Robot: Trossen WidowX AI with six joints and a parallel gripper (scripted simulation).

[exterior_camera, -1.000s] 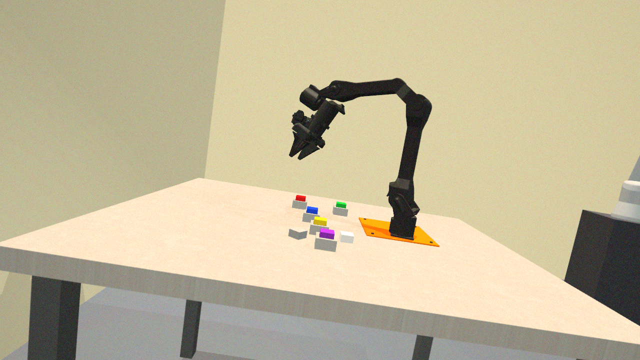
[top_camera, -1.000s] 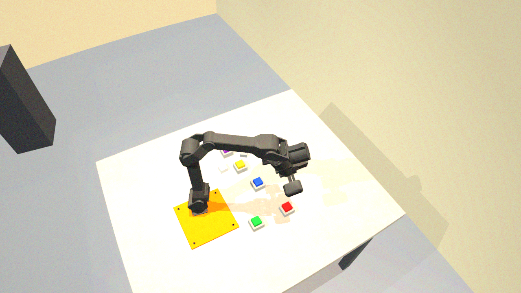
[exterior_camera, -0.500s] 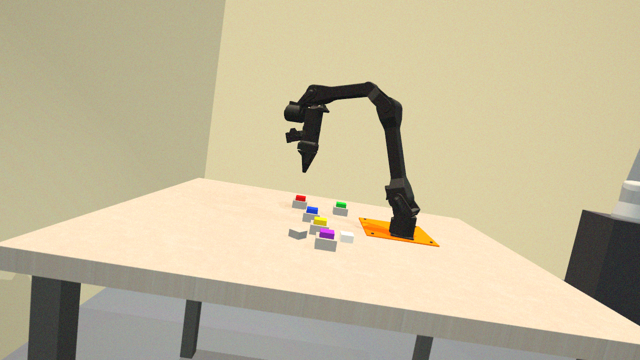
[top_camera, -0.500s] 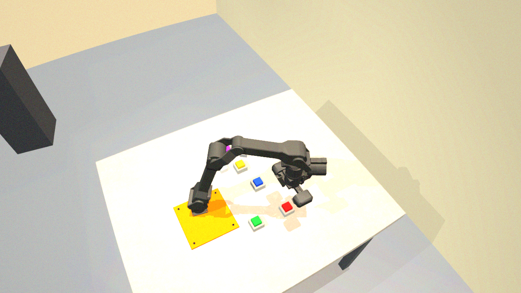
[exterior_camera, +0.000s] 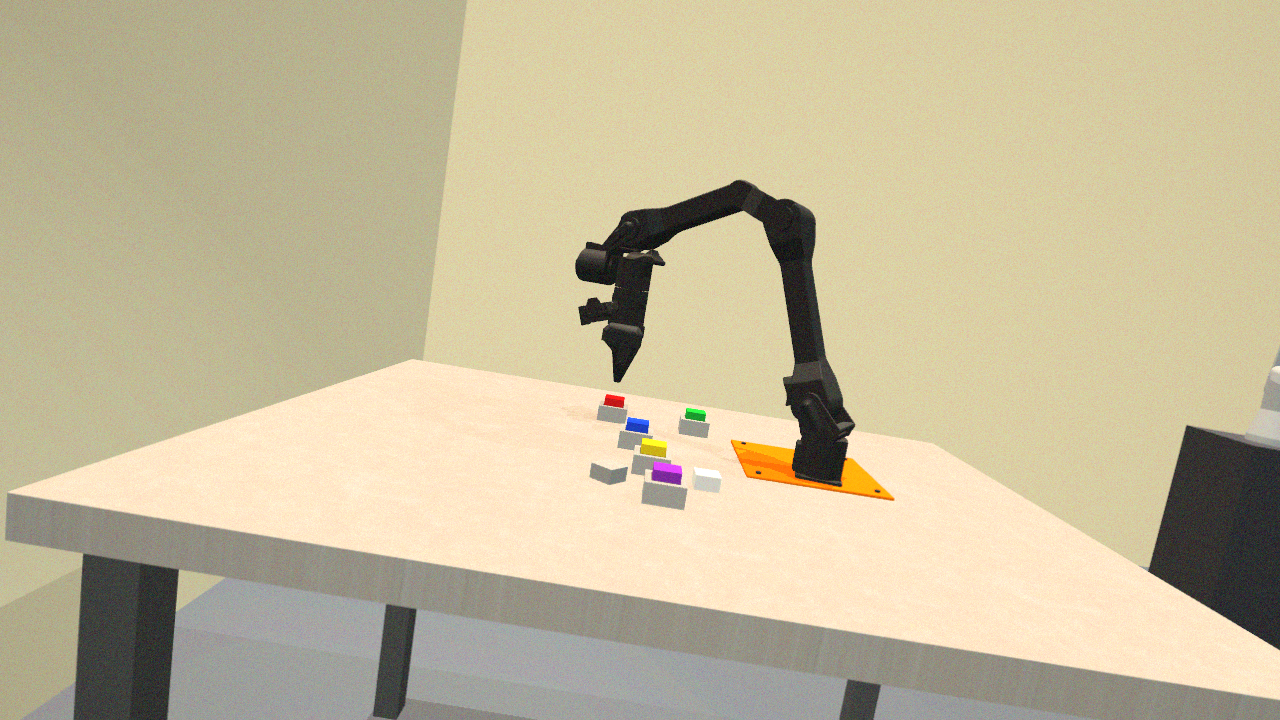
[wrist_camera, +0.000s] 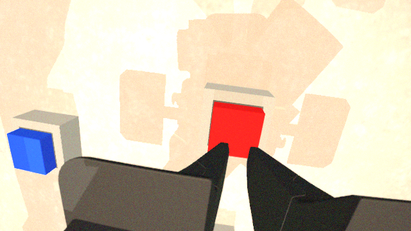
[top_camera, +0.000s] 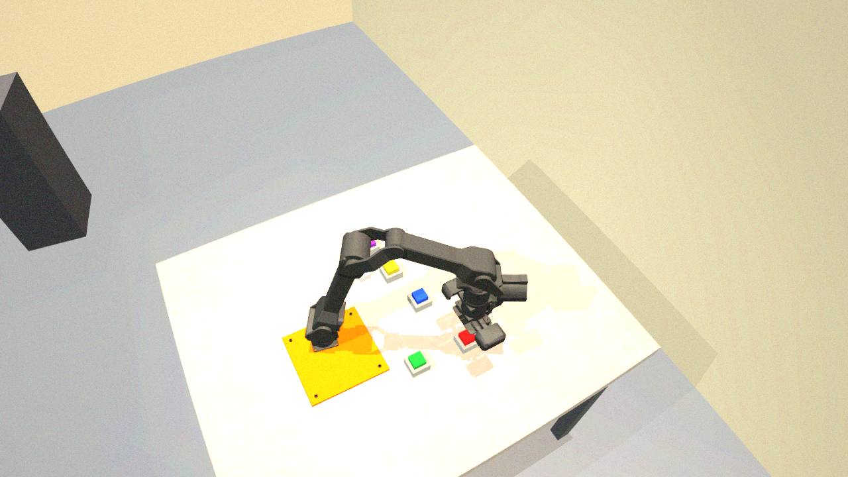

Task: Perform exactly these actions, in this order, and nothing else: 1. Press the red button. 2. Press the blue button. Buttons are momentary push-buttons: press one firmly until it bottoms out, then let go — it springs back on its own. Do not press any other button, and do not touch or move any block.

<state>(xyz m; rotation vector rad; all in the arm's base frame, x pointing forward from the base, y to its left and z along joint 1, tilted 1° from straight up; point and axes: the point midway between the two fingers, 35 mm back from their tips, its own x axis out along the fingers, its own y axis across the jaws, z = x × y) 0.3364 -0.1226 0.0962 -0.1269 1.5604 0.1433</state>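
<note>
Now: the red button 30 mm below my gripper tip. Round my gripper tip: green button (140 mm behind, 20 mm to the right, 30 mm below); then blue button (70 mm behind, 150 mm to the left, 30 mm below); then yellow button (120 mm behind, 260 mm to the left, 30 mm below).
</note>
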